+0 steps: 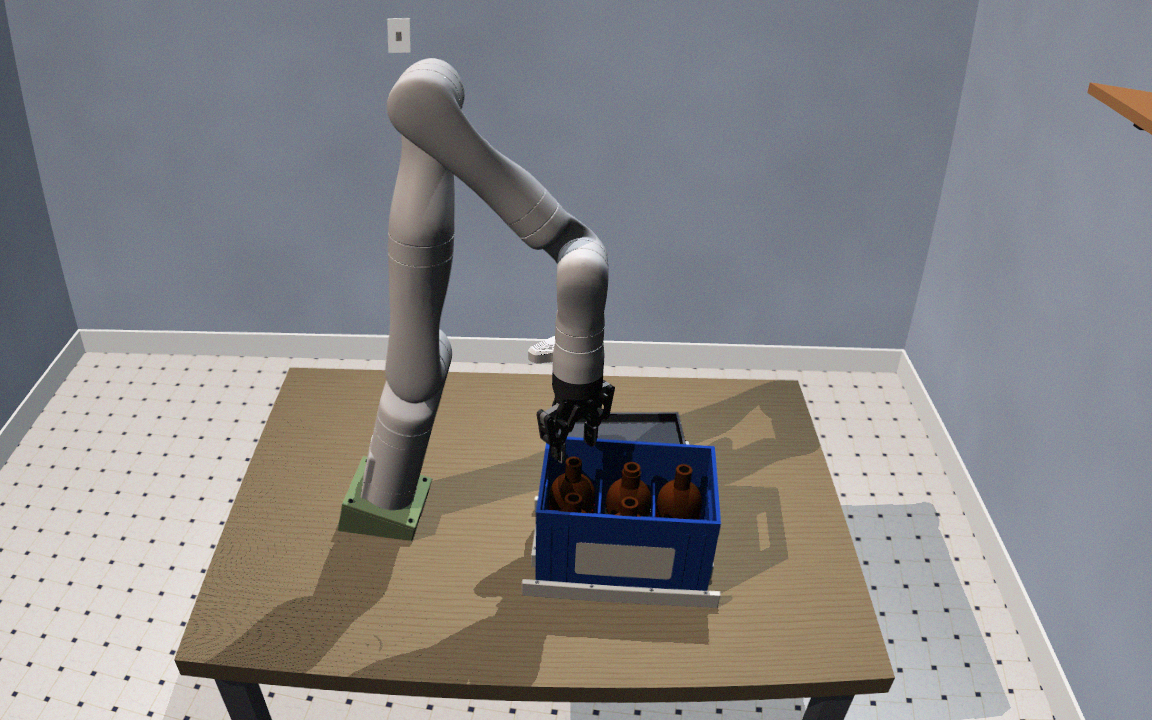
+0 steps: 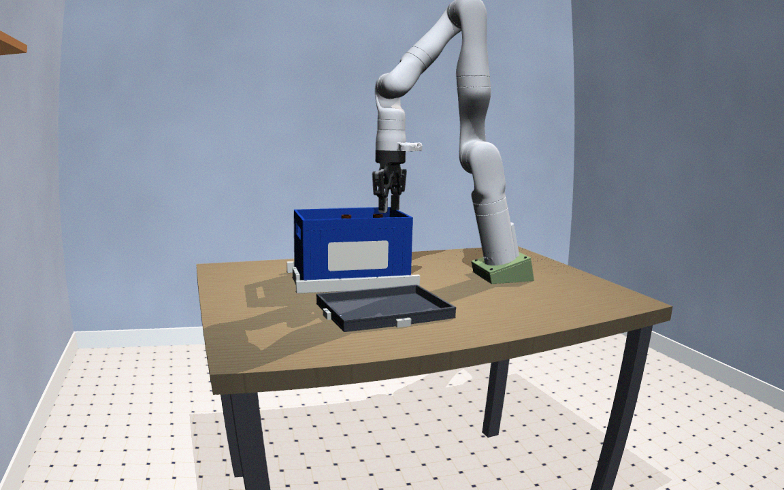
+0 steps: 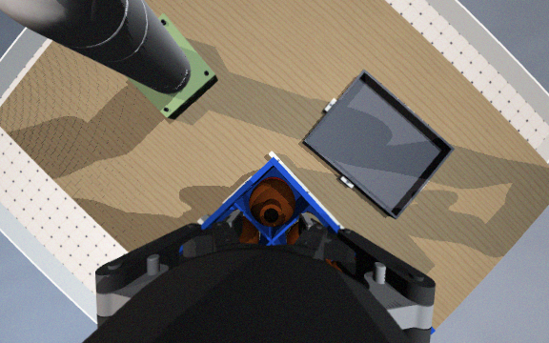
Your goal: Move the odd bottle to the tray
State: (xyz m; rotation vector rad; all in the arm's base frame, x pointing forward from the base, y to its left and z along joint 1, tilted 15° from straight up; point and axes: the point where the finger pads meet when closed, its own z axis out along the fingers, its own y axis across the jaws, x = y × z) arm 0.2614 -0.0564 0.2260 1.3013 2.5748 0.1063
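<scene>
Now: the blue crate 11 cm below my hand, 8 cm ahead of it and 6 cm to the right of it. Round my hand: dark grey tray (22 cm to the left, 19 cm below, 11 cm ahead).
</scene>
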